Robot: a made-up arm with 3 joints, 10 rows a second.
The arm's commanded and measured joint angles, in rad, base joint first. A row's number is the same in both.
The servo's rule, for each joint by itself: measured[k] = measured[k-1] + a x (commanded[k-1-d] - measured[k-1]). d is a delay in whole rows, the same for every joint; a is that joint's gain. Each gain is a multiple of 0.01, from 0.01 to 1. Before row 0 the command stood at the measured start. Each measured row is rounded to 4 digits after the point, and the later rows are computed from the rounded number. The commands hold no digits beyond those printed.
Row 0, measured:
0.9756 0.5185 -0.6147
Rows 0 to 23, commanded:
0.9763 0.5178 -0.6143
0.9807 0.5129 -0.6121
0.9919 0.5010 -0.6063
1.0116 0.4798 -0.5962
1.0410 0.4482 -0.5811
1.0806 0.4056 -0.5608
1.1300 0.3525 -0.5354
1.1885 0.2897 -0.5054
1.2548 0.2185 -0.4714
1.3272 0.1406 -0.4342
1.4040 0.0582 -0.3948
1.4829 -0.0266 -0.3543
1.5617 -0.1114 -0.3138
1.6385 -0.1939 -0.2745
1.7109 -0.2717 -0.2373
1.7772 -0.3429 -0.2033
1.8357 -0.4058 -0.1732
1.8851 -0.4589 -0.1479
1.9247 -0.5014 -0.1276
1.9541 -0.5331 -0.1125
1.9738 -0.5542 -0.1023
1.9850 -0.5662 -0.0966
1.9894 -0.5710 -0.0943
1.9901 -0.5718 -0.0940
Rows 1 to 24, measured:
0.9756 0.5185 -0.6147
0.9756 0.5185 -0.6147
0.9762 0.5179 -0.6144
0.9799 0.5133 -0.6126
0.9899 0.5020 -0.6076
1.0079 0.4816 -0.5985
1.0354 0.4509 -0.5846
1.0729 0.4092 -0.5656
1.1203 0.3570 -0.5414
1.1769 0.2951 -0.5126
1.2416 0.2246 -0.4796
1.3126 0.1473 -0.4433
1.3885 0.0653 -0.4045
1.4669 -0.0192 -0.3643
1.5456 -0.1040 -0.3239
1.6227 -0.1867 -0.2844
1.6959 -0.2649 -0.2467
1.7634 -0.3367 -0.2120
1.8234 -0.4003 -0.1810
1.8746 -0.4542 -0.1545
1.9162 -0.4976 -0.1330
1.9477 -0.5303 -0.1166
1.9694 -0.5523 -0.1052
1.9823 -0.5651 -0.0983
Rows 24 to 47, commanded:
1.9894 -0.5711 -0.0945
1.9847 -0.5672 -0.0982
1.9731 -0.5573 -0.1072
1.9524 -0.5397 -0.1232
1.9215 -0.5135 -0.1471
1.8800 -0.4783 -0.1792
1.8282 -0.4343 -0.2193
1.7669 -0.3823 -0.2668
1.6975 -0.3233 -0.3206
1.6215 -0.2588 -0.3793
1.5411 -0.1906 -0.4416
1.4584 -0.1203 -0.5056
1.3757 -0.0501 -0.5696
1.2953 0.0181 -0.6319
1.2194 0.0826 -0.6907
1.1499 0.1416 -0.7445
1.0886 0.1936 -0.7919
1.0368 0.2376 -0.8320
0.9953 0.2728 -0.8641
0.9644 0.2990 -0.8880
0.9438 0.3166 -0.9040
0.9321 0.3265 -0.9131
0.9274 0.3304 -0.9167
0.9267 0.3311 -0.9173
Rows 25 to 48, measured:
1.9882 -0.5705 -0.0951
1.9898 -0.5717 -0.0942
1.9895 -0.5711 -0.0944
1.9855 -0.5675 -0.0974
1.9752 -0.5581 -0.1052
1.9563 -0.5412 -0.1196
1.9274 -0.5157 -0.1416
1.8881 -0.4813 -0.1717
1.8384 -0.4381 -0.2098
1.7791 -0.3868 -0.2554
1.7114 -0.3284 -0.3076
1.6368 -0.2644 -0.3650
1.5574 -0.1965 -0.4263
1.4752 -0.1264 -0.4897
1.3926 -0.0562 -0.5536
1.3118 0.0122 -0.6162
1.2351 0.0770 -0.6758
1.1644 0.1364 -0.7308
1.1015 0.1890 -0.7797
1.0478 0.2337 -0.8215
1.0042 0.2697 -0.8556
0.9712 0.2967 -0.8815
0.9485 0.3150 -0.8995
0.9349 0.3256 -0.9104

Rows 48 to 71, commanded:
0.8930 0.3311 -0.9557
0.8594 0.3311 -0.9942
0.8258 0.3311 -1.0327
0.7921 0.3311 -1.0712
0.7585 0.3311 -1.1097
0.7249 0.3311 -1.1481
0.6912 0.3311 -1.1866
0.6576 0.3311 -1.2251
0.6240 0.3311 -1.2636
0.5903 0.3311 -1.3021
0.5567 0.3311 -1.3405
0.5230 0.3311 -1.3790
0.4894 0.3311 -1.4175
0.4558 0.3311 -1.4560
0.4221 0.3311 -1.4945
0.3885 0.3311 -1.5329
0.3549 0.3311 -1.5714
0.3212 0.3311 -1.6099
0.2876 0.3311 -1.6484
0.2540 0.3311 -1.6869
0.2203 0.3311 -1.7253
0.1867 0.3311 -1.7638
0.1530 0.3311 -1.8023
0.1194 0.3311 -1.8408
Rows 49 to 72, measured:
0.9287 0.3300 -0.9154
0.9270 0.3310 -0.9169
0.8988 0.3311 -0.9479
0.8661 0.3311 -0.9849
0.8327 0.3311 -1.0231
0.7990 0.3311 -1.0616
0.7654 0.3311 -1.1001
0.7318 0.3311 -1.1385
0.6981 0.3311 -1.1770
0.6645 0.3311 -1.2155
0.6309 0.3311 -1.2540
0.5972 0.3311 -1.2925
0.5636 0.3311 -1.3309
0.5299 0.3311 -1.3694
0.4963 0.3311 -1.4079
0.4627 0.3311 -1.4464
0.4290 0.3311 -1.4849
0.3954 0.3311 -1.5233
0.3618 0.3311 -1.5618
0.3281 0.3311 -1.6003
0.2945 0.3311 -1.6388
0.2609 0.3311 -1.6773
0.2272 0.3311 -1.7157
0.1936 0.3311 -1.7542

